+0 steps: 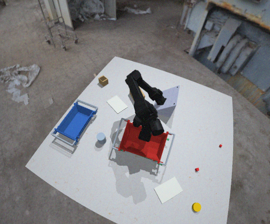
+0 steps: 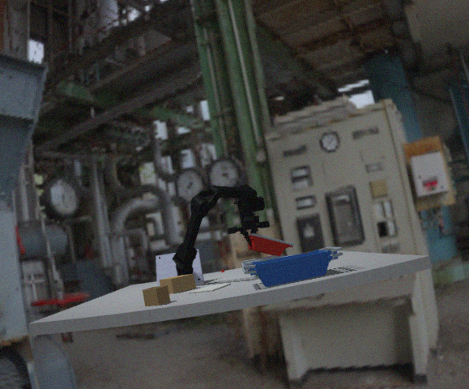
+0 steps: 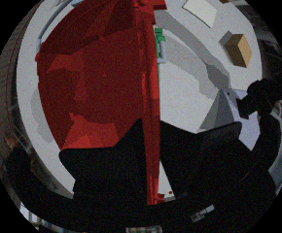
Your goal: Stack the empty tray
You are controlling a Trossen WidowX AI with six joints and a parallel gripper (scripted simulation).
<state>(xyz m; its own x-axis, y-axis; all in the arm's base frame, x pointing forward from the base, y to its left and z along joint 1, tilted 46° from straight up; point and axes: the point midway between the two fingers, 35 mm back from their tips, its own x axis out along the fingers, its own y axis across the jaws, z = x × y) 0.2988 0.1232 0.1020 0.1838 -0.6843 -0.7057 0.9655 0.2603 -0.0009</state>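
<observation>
Now: gripper tip 70 mm short of the red tray and 10 mm to the right of it. The rest, counted from my gripper tip: grey cylinder (150 mm ahead, 240 mm to the right, 90 mm below); yellow disc (240 mm ahead, 470 mm to the left, 120 mm below).
</observation>
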